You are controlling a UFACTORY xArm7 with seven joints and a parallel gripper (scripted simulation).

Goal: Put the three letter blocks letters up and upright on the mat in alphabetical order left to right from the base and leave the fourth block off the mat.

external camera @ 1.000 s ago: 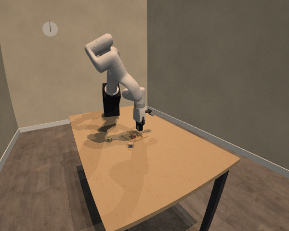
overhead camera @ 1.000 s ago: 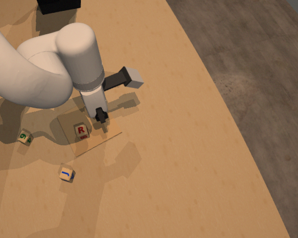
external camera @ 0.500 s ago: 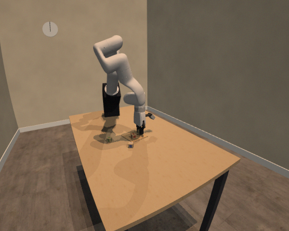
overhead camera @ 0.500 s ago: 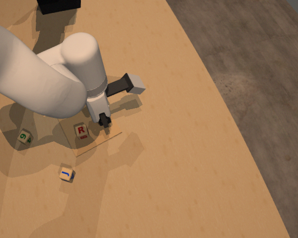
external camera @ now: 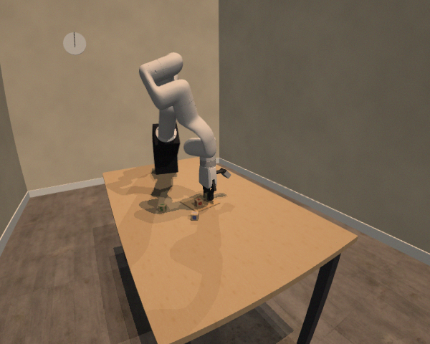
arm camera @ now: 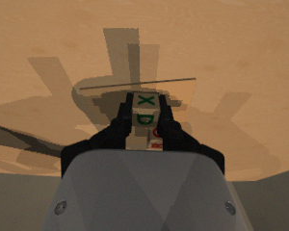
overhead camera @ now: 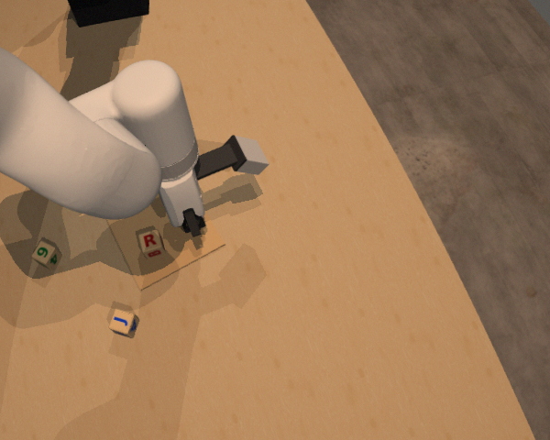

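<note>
My gripper is now 1 cm above the green D block. The rest, counted from my hand: tan mat 1 cm ahead, 5 cm to the right, 3 cm below.
</note>
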